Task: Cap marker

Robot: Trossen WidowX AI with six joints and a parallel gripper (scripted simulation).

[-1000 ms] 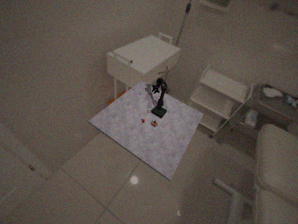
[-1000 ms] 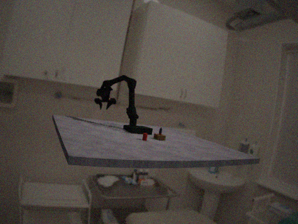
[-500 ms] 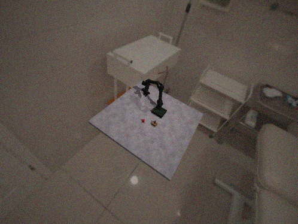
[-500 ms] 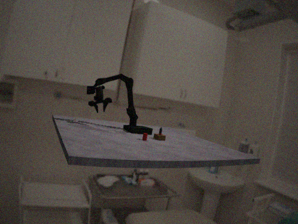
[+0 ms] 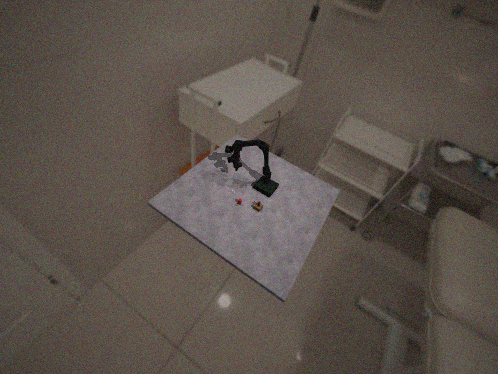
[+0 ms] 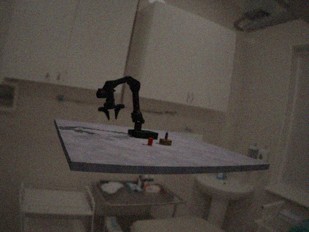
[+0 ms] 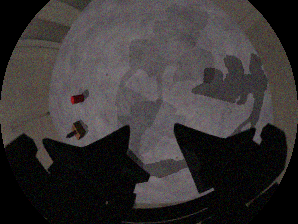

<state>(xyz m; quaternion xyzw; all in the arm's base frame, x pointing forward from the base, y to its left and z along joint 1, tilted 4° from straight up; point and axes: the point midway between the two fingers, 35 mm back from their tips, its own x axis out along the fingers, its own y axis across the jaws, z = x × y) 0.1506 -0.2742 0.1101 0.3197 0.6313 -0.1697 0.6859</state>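
My gripper tip is now 22 cm short of the red cap, 21 cm to the right of it and 9 cm above it. Round my gripper tip: brown holder block (37 cm to the left, 15 cm ahead, 10 cm below).
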